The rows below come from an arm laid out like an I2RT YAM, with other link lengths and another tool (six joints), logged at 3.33 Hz.
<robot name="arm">
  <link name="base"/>
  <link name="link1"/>
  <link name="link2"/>
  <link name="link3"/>
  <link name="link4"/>
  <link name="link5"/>
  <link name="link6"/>
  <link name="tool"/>
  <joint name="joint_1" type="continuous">
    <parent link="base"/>
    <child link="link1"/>
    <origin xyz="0 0 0.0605" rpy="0 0 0"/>
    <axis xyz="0 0 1"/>
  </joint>
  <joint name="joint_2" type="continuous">
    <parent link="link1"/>
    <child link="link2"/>
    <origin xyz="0.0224 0.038 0.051" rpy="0 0 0"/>
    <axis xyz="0 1 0"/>
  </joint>
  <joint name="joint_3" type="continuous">
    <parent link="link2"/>
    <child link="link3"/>
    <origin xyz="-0.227 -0.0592 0" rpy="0 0 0"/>
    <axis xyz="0 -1 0"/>
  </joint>
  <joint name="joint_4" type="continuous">
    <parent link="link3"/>
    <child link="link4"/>
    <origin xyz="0.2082 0.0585 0.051" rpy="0 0 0"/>
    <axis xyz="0 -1 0"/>
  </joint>
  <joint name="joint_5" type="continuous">
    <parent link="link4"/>
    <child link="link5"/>
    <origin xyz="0.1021 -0.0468 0.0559" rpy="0 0 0"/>
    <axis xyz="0 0 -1"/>
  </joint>
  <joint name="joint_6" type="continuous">
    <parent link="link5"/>
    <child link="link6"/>
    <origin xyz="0.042 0 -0.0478" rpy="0 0 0"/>
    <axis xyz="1 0 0"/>
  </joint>
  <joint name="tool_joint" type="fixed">
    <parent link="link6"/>
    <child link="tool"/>
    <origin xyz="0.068 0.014 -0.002" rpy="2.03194 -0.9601 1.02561"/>
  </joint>
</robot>
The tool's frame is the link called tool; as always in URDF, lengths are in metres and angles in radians. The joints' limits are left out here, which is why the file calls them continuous.
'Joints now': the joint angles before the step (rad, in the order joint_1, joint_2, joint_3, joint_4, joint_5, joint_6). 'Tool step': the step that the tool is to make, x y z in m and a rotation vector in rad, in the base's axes. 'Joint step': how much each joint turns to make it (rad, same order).
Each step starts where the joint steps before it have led.
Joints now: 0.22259, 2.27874, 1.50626, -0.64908, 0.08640, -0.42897
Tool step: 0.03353, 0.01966, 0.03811, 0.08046, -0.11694, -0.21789
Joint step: 0.02402, -0.02138, 0.13158, -0.04120, -0.00076, 0.24795
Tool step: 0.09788, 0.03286, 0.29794, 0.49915, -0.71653, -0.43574
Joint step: 0.02253, -0.11475, 0.72837, -0.05919, 0.03892, 0.53255
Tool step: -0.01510, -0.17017, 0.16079, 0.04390, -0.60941, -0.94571
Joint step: -0.17396, 0.00218, 0.25308, 0.30912, 0.75913, 0.13694
